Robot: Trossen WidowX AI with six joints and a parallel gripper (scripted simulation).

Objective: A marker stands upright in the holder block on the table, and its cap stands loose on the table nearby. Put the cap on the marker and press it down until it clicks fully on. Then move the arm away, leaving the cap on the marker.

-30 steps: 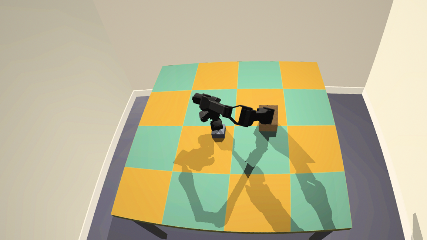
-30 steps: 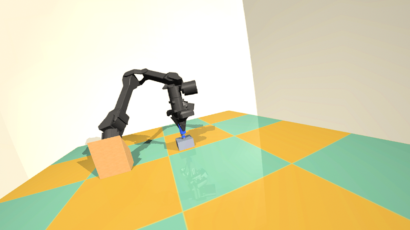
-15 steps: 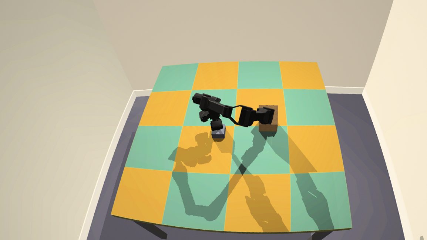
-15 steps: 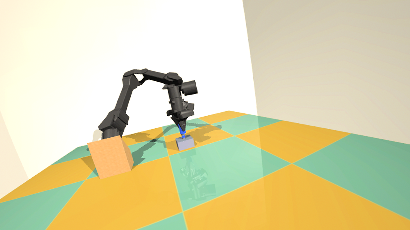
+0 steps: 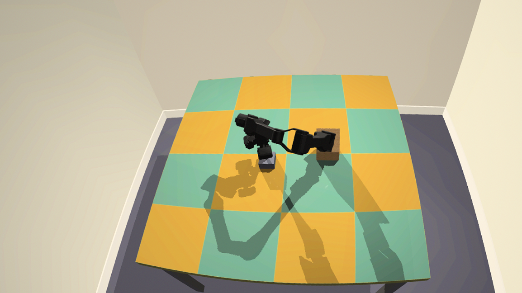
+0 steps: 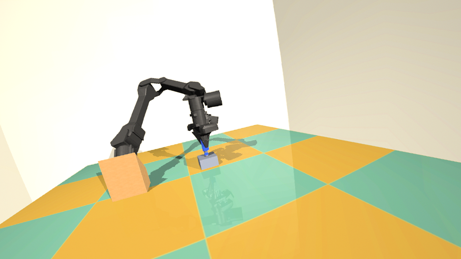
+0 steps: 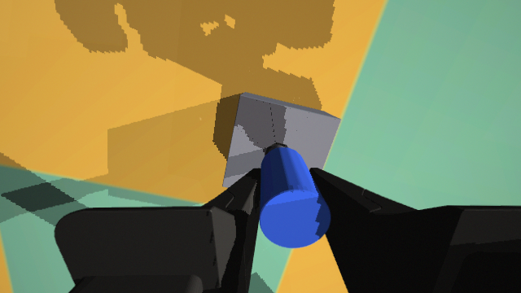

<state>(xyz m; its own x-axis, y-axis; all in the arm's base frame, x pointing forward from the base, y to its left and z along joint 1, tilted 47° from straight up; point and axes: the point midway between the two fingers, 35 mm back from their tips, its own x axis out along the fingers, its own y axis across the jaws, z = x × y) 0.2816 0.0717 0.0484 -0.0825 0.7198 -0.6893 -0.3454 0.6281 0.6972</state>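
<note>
My gripper tip is 1 cm below the marker cap.
</note>
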